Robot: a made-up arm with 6 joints. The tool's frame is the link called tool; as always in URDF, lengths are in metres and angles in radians. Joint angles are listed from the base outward.
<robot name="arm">
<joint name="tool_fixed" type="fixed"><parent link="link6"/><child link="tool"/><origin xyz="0 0 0" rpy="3.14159 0 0"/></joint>
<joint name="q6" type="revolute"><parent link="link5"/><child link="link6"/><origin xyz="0.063 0 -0.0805" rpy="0 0 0"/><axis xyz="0 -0.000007 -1"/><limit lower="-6.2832" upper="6.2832"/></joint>
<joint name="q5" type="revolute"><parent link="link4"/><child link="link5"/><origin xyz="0 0 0" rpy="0 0 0"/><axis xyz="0 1 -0.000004"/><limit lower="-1.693" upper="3.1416"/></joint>
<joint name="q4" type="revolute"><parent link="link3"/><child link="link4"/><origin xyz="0.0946 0 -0.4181" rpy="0 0 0"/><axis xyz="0 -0.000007 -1"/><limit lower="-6.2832" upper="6.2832"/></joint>
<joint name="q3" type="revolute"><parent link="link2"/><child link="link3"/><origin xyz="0.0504 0 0.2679" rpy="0 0 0"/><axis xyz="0 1 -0.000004"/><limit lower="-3.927" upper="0.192"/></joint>
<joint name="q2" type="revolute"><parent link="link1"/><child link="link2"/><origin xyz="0 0 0" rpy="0 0 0"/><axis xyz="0 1 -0.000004"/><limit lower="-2.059" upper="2.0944"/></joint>
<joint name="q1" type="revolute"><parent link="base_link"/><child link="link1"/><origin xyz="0 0 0.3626" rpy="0 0 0"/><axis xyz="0 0 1"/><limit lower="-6.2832" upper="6.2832"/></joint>
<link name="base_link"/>
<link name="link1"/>
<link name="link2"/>
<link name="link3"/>
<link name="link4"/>
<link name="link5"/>
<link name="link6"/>
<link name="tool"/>
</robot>
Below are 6 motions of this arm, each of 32 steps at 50 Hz.
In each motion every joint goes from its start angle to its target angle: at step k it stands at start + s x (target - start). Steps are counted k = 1, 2, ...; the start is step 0. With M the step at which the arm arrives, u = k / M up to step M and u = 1 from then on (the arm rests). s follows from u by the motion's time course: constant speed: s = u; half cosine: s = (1 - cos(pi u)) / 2; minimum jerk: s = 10 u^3 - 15 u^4 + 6 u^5.
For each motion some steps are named. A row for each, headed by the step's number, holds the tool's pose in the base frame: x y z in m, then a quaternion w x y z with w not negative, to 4 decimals.
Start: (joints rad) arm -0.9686 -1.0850 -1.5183 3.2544 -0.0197 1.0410
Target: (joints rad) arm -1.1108 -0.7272 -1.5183 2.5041 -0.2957 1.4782
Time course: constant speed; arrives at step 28
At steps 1, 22, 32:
1: 0.0180 -0.0165 0.9736 0.9547 0.2488 0.1414 0.0812
22: 0.0514 -0.1743 0.9307 0.8640 0.4393 0.2265 -0.0964
32: 0.0507 -0.2146 0.9154 0.8274 0.4875 0.2345 -0.1508

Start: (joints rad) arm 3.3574 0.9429 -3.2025 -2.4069 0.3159 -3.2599
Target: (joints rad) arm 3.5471 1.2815 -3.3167 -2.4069 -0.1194 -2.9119
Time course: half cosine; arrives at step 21
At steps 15, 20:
15: -0.6185 -0.2872 0.6886 0.6845 -0.1253 -0.5040 0.5116
20: -0.6163 -0.3163 0.6484 0.6282 -0.1224 -0.5484 0.5381

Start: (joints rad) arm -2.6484 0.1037 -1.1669 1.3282 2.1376 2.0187
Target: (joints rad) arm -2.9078 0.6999 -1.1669 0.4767 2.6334 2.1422
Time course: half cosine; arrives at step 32
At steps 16, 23, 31, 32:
16: -0.3954 -0.2353 0.3211 0.6326 0.4682 0.4069 0.4636
23: -0.3831 -0.1706 0.2411 0.5762 0.4210 0.3166 0.6249
31: -0.3707 -0.1332 0.2025 0.5401 0.3749 0.2601 0.7071
32: -0.3706 -0.1327 0.2021 0.5396 0.3742 0.2593 0.7082

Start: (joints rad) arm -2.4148 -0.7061 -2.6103 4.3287 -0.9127 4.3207
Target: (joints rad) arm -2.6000 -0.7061 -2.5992 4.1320 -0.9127 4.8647
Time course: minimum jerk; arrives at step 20
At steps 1, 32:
1: 0.2600 0.1042 1.0005 0.0576 0.2148 -0.3563 0.9075
32: 0.2511 0.0513 1.0048 0.0218 -0.0230 0.4030 -0.9147

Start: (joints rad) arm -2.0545 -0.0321 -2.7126 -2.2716 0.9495 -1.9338
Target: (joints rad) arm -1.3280 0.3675 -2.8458 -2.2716 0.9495 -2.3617
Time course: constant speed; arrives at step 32
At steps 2, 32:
2: -0.0846 -0.1286 1.1490 0.0522 -0.2596 0.2465 0.9323
32: 0.0681 -0.3663 1.0709 0.0378 0.3283 0.0379 -0.9430

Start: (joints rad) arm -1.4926 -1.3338 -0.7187 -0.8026 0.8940 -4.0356
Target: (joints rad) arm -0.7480 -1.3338 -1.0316 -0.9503 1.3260 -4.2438
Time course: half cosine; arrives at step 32
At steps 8, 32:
8: 0.0084 -0.1610 0.7986 0.1656 -0.1587 -0.7548 0.6145
32: 0.0088 -0.0779 0.8711 0.0859 0.0137 -0.7816 0.6177

